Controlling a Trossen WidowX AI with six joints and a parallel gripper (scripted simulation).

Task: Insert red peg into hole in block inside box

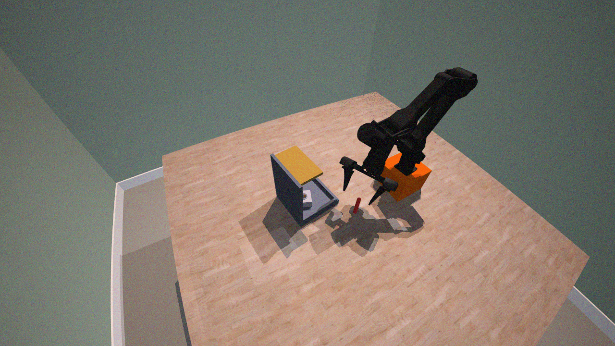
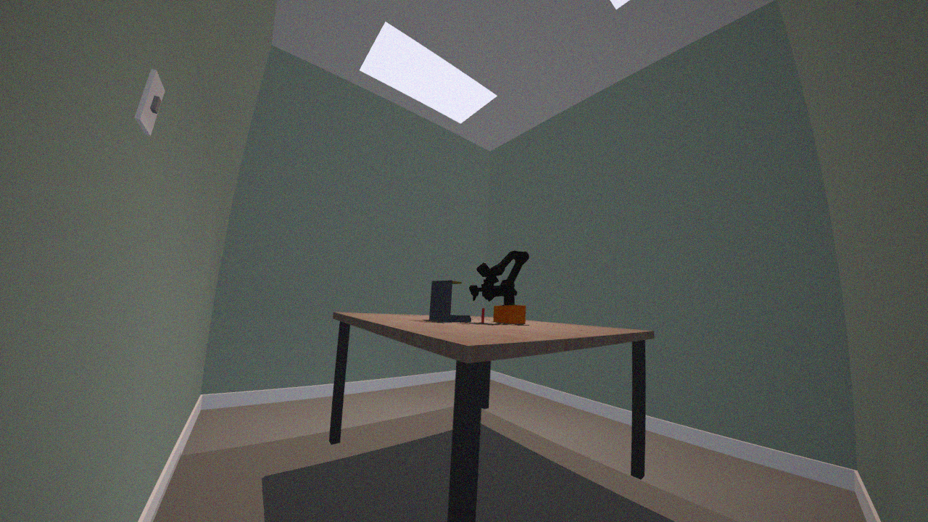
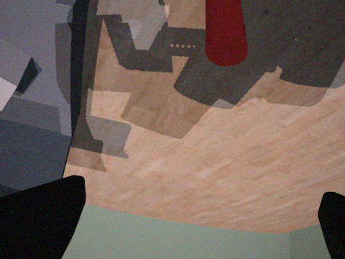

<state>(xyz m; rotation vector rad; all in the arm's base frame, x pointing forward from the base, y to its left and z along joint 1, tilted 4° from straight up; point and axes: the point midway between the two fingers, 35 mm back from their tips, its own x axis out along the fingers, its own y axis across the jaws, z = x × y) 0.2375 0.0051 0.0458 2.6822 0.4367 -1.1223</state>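
The red peg is 80 mm below my gripper tip, 30 mm behind it and 10 mm to the right of it. The rest, counted from my gripper tip: yellow roof 140 mm to the right, 120 mm ahead, 90 mm above.
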